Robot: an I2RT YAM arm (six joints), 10 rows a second.
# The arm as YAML. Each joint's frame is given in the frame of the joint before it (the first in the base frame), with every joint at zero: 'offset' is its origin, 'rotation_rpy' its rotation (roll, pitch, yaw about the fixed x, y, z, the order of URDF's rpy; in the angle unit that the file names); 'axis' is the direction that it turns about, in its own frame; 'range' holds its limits. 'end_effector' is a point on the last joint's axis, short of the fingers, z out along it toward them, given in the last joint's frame.
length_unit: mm
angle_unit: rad
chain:
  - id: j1
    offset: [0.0, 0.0, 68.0]
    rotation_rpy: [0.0, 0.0, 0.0]
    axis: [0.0, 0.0, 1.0]
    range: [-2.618, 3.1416]
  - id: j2
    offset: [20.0, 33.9, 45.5]
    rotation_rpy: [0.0, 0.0, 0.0]
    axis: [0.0, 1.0, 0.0]
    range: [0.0, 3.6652]
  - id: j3
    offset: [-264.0, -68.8, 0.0]
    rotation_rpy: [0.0, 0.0, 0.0]
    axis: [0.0, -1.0, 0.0]
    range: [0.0, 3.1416]
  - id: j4
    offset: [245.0, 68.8, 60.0]
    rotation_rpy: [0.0, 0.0, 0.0]
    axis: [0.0, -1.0, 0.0]
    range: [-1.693, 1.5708]
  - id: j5
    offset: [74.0, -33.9, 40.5]
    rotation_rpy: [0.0, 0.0, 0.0]
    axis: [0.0, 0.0, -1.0]
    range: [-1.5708, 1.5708]
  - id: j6
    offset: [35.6, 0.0, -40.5]
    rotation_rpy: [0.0, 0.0, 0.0]
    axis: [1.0, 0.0, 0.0]
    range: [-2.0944, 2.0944]
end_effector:
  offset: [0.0, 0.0, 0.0]
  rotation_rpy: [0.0, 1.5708, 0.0]
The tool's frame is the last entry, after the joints.
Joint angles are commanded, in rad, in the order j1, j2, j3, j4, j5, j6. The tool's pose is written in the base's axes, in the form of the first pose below.
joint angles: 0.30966, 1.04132, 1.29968, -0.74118, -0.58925, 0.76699
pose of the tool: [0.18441, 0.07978, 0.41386, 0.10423, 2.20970, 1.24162]
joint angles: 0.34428, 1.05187, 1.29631, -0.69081, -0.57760, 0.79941
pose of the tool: [0.18727, 0.08780, 0.41543, 0.09313, 2.18908, 1.27239]
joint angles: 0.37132, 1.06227, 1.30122, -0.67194, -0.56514, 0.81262
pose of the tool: [0.18855, 0.09388, 0.41671, 0.08107, 2.18480, 1.28487]
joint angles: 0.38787, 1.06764, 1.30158, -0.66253, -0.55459, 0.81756
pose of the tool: [0.18912, 0.09752, 0.41661, 0.07423, 2.18474, 1.28743]
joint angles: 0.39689, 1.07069, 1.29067, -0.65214, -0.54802, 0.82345
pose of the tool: [0.19038, 0.09991, 0.41346, 0.07736, 2.19134, 1.28856]
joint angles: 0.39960, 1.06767, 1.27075, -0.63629, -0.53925, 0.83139
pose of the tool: [0.19138, 0.10067, 0.40908, 0.09006, 2.19350, 1.28573]
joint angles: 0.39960, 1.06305, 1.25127, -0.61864, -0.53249, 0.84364
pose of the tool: [0.19215, 0.10077, 0.40530, 0.10726, 2.19206, 1.28659]
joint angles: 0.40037, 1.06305, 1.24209, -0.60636, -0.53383, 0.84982
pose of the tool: [0.19303, 0.10137, 0.40350, 0.11088, 2.19071, 1.29242]
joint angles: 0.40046, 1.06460, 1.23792, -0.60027, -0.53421, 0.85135
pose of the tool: [0.19390, 0.10177, 0.40241, 0.11203, 2.19075, 1.29375]
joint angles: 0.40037, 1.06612, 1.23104, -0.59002, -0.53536, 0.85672
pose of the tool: [0.19505, 0.10227, 0.40085, 0.11638, 2.19019, 1.29819]
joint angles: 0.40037, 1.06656, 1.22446, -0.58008, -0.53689, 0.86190
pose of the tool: [0.19585, 0.10266, 0.39957, 0.11964, 2.18860, 1.30318]
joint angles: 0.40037, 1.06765, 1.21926, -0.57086, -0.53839, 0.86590
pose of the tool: [0.19672, 0.10308, 0.39853, 0.12160, 2.18675, 1.30751]
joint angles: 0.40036, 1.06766, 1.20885, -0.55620, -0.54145, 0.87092
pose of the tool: [0.19772, 0.10360, 0.39653, 0.12291, 2.18409, 1.31418]
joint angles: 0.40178, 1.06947, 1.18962, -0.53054, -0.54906, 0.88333
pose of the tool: [0.19970, 0.10504, 0.39231, 0.12731, 2.18401, 1.33008]
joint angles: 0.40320, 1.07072, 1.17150, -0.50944, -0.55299, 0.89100
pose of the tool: [0.20131, 0.10620, 0.38807, 0.13053, 2.18515, 1.33920]
